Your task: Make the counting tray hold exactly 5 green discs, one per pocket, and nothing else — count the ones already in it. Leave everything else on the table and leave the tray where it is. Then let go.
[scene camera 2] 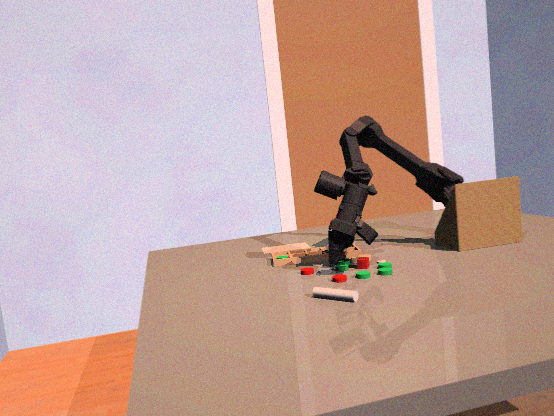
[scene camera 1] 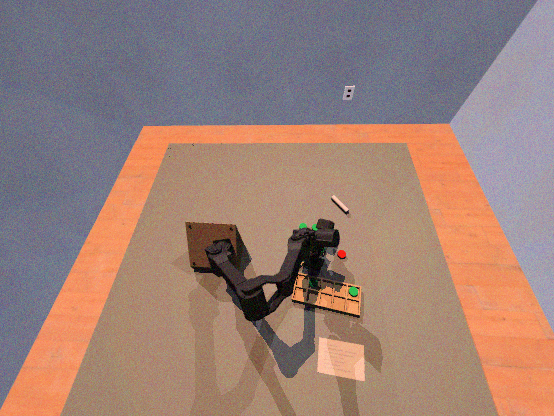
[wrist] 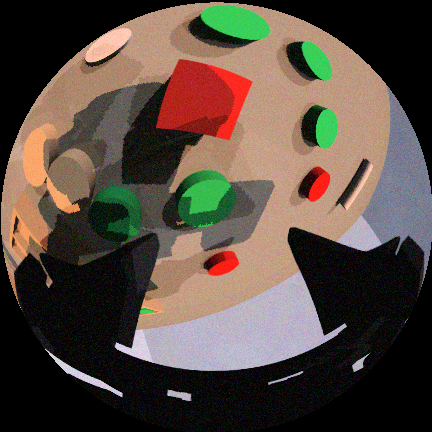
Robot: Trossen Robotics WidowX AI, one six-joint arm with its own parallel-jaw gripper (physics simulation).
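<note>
The counting tray [scene camera 1: 325, 300] [scene camera 2: 286, 262] [wrist: 31, 231] lies flat. A green disc [scene camera 1: 353, 291] [scene camera 2: 282, 257] [wrist: 146, 311] sits in a pocket at its right end in scene camera 1. Another green disc [scene camera 1: 313, 282] shows partly in the tray behind the arm. My gripper [scene camera 1: 314, 265] [scene camera 2: 334, 264] [wrist: 224, 237] is open and empty, low over the table. A green disc [scene camera 2: 342, 267] [wrist: 206, 198] lies just ahead of the space between the fingertips. A second green disc [wrist: 115, 214] lies in shadow beside the left finger. Three more green discs [wrist: 235, 22] [wrist: 316, 61] [wrist: 327, 127] lie farther off.
A red cube [scene camera 2: 363, 262] [wrist: 200, 97] stands among the discs. Red discs [wrist: 318, 184] [wrist: 222, 263] lie nearby. Two tan discs [wrist: 36, 157] [wrist: 72, 172] lie near the tray. A pale disc [wrist: 108, 46], a white cylinder [scene camera 1: 340, 204] [scene camera 2: 335, 294] and a paper sheet [scene camera 1: 341, 359] also lie on the table.
</note>
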